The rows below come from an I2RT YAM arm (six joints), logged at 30 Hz.
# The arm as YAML. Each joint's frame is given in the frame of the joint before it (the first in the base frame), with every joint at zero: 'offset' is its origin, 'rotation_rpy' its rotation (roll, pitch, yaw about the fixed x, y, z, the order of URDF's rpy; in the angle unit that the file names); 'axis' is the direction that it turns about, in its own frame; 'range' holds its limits. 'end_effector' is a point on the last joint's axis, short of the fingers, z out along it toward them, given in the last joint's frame.
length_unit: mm
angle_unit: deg
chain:
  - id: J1
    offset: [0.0, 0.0, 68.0]
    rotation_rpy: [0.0, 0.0, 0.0]
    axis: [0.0, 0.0, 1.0]
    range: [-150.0, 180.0]
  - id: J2
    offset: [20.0, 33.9, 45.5]
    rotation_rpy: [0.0, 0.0, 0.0]
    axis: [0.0, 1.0, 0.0]
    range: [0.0, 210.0]
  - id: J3
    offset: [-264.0, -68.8, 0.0]
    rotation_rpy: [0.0, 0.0, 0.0]
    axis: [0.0, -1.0, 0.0]
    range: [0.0, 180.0]
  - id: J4
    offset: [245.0, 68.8, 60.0]
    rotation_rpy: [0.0, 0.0, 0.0]
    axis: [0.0, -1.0, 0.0]
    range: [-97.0, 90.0]
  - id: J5
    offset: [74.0, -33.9, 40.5]
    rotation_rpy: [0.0, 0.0, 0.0]
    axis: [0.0, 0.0, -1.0]
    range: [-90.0, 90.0]
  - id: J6
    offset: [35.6, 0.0, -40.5]
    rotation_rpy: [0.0, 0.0, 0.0]
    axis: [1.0, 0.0, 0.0]
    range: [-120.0, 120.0]
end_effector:
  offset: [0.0, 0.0, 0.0]
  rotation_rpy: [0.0, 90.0, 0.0]
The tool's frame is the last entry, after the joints.
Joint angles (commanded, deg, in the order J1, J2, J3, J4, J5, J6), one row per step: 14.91 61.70 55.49 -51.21 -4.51 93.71; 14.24 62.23 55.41 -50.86 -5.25 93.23; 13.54 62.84 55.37 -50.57 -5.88 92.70; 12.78 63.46 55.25 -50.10 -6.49 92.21; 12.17 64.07 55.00 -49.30 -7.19 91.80; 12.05 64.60 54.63 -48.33 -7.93 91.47; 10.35 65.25 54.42 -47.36 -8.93 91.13; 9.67 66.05 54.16 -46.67 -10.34 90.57; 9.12 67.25 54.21 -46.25 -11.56 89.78; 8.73 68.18 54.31 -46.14 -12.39 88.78; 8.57 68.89 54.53 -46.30 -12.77 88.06
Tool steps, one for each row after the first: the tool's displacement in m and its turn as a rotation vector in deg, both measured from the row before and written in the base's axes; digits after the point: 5 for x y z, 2 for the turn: 0.00251 -0.00135 -0.00175 0.30 0.30 0.13; 0.00271 -0.00153 -0.00188 0.17 0.36 0.08; 0.00296 -0.00177 -0.00219 0.21 0.27 -0.02; 0.00311 -0.00118 -0.00254 0.37 0.09 0.10; 0.00253 0.00055 -0.00277 0.47 -0.01 0.55; 0.00429 -0.00510 -0.00232 0.69 -0.03 -0.89; 0.00321 -0.00121 -0.00339 0.85 0.43 0.53; 0.00417 -0.00073 -0.00346 0.54 0.68 0.74; 0.00293 -0.00059 -0.00263 0.14 0.54 0.87; 0.00199 -0.00011 -0.00153 -0.09 0.48 0.64
